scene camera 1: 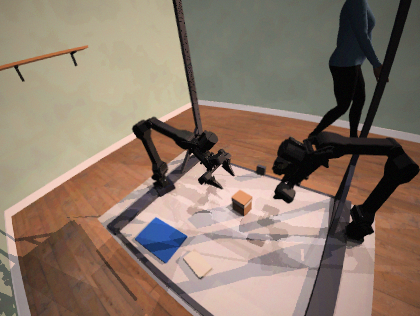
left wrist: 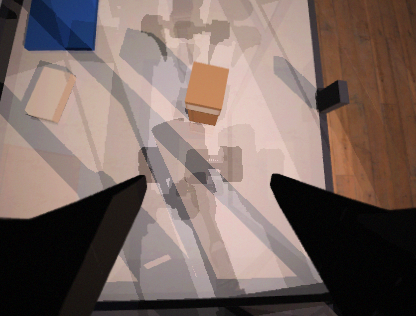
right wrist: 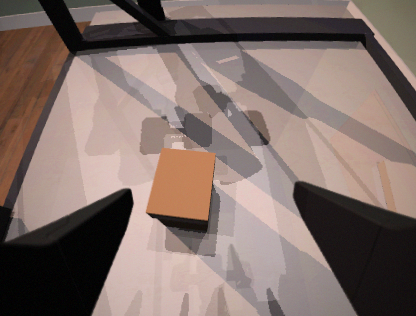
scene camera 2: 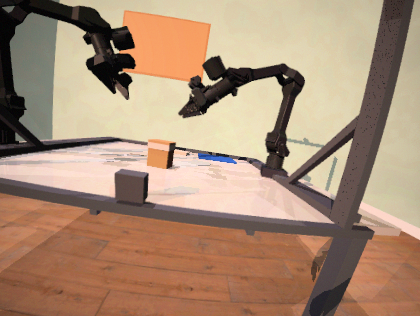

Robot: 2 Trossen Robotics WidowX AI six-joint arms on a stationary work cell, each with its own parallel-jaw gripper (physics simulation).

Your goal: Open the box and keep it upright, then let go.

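Seen in the pictures: left gripper, fingertip midpoint: [left wrist: 209,180] [scene camera 2: 121,96]; right gripper, fingertip midpoint: [scene camera 1: 228,182] [right wrist: 214,192] [scene camera 2: 180,116]; left arm's base, origin of the base link: [scene camera 1: 354,233] [right wrist: 152,15]; right arm's base, origin of the base link: [scene camera 1: 163,183] [scene camera 2: 273,167].
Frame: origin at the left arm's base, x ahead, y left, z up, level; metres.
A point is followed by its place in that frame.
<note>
A small orange-brown box [scene camera 1: 241,202] {x 0.496, y 0.040, z 0.070 m} [scene camera 2: 160,154] [left wrist: 206,90] {x 0.495, y 0.012, z 0.070 m} [right wrist: 182,185] {x 0.510, y 0.007, z 0.070 m} with a pale band near its top stands upright on the white table, its lid shut. My left gripper [scene camera 1: 284,192] {x 0.349, y 0.039, z 0.199 m} [scene camera 2: 122,94] {x 0.349, y 0.039, z 0.199 m} [left wrist: 209,180] {x 0.349, y 0.039, z 0.199 m} is open and empty, above the table to the right of the box in scene camera 1. My right gripper [scene camera 1: 227,181] {x 0.556, y 0.028, z 0.166 m} [scene camera 2: 186,115] {x 0.556, y 0.028, z 0.166 m} [right wrist: 214,192] {x 0.556, y 0.028, z 0.166 m} is open and empty, tilted down above the table to the box's upper left in scene camera 1. In the right wrist view the box shows between the finger lines, below them, touched by neither finger.
A blue mat [scene camera 1: 161,239] {x 0.780, y 0.309, z -0.012 m} [scene camera 2: 216,158] {x 0.784, y 0.266, z -0.012 m} [left wrist: 62,25] {x 0.746, y 0.306, z -0.012 m} and a flat cream block [scene camera 1: 197,264] {x 0.571, y 0.340, z -0.005 m} [left wrist: 50,92] {x 0.576, y 0.328, z -0.005 m} lie on the table. A small dark block [scene camera 1: 261,170] {x 0.477, y -0.264, z 0.017 m} [scene camera 2: 131,186] {x 0.484, y -0.289, z 0.015 m} [left wrist: 332,96] {x 0.479, y -0.265, z 0.023 m} is at the table's edge. Dark frame posts [scene camera 2: 367,115] {x 0.895, y -0.337, z 0.209 m} rise at the table's corners. A person [scene camera 1: 350,45] is behind.
</note>
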